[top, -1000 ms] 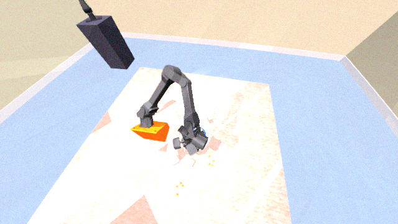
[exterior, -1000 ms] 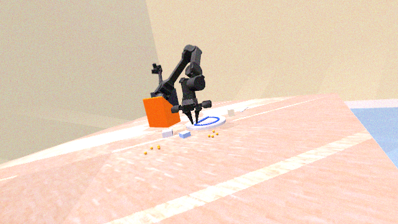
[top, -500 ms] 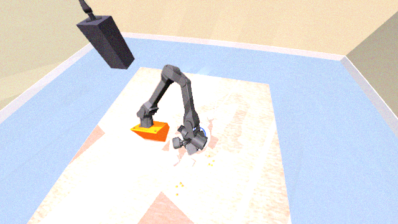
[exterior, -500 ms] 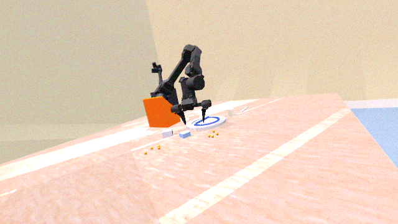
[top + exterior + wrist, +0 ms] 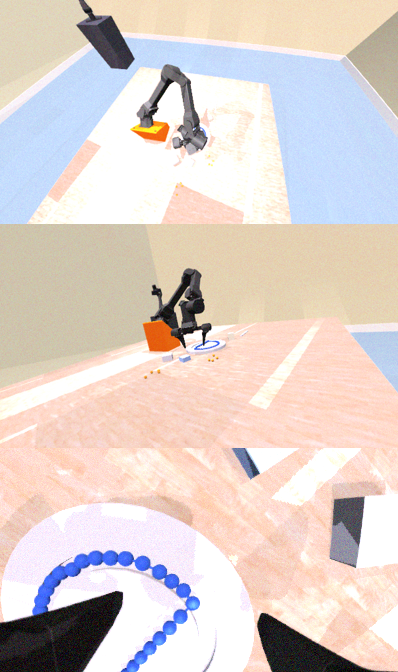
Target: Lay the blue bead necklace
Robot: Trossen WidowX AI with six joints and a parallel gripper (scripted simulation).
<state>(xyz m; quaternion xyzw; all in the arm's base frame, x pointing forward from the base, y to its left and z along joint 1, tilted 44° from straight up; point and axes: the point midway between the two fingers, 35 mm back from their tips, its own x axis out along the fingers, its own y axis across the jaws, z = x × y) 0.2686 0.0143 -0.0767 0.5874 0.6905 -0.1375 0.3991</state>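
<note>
My gripper tip is 60 mm to the right of the round white bead board, 30 mm short of it and 10 mm above it. Also, from my gripper tip: white block (110 mm to the right, 80 mm behind, 10 mm below); light blue cube (110 mm to the right, 20 mm ahead, 10 mm below); beige cube (200 mm to the left, 110 mm ahead).
</note>
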